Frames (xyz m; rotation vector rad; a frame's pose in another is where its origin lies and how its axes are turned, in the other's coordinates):
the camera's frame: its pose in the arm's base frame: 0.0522 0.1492 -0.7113 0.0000 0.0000 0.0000
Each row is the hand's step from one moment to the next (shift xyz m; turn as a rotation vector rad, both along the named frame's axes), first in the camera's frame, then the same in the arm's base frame.
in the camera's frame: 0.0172 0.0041 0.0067 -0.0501 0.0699 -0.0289
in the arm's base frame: 0.0172 0.0041 0.0067 -0.0501 0.0699 -0.0289
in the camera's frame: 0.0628 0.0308 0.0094 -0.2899 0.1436 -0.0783
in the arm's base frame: 0.0628 0.0308 0.0094 -0.2899 0.1436 -0.0783
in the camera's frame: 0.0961 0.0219 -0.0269 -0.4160 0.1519 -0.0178
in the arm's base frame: 0.0961 0.0219 -0.0269 -0.4160 0.1519 -0.0178
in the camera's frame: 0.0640 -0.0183 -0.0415 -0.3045 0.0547 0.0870
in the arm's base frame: 0.0640 -0.0183 -0.0415 -0.3045 0.0547 0.0870
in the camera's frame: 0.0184 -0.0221 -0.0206 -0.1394 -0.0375 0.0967
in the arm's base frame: 0.0184 -0.0221 -0.0206 -0.1394 -0.0375 0.0967
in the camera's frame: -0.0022 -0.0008 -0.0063 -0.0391 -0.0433 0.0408
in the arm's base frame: -0.0022 -0.0008 -0.0063 -0.0391 -0.0433 0.0408
